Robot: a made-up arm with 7 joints.
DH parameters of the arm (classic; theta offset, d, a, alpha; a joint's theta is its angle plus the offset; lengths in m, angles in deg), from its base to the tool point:
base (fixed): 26.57 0 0.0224 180
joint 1: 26.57 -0.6 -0.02 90
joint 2: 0 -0.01 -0.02 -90
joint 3: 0 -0.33 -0.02 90
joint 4: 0 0 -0.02 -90
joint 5: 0 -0.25 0.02 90
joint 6: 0 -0.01 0 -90
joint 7: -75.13 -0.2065 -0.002 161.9
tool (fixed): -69.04 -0.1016 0 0
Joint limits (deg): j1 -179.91..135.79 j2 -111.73..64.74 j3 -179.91..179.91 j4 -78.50..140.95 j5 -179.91..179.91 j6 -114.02..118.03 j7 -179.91..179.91
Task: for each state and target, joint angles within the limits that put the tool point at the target. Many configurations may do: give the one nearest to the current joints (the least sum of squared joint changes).
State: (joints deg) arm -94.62 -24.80 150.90 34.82 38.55 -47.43 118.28
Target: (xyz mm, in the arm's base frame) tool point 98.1 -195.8 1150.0
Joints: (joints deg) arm -89.97 -13.20 149.86 43.08 42.43 -82.49 125.64
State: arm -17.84 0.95 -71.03 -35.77 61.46 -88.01 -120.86
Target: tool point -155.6 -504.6 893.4
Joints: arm -50.16 -40.84 -69.10 -36.55 59.84 -64.89 -114.41
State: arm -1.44 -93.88 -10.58 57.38 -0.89 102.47 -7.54
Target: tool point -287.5 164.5 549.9
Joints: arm 3.31 -111.73 -51.26 75.96 -21.82 117.16 -14.10
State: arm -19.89 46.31 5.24 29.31 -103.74 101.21 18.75
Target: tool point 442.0 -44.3 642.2
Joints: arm 13.00 64.45 20.50 55.88 -85.30 112.48 20.45
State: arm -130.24 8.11 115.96 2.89 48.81 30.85 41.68
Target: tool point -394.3 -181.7 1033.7
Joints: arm -172.89 39.71 121.93 -37.92 59.23 23.29 45.10
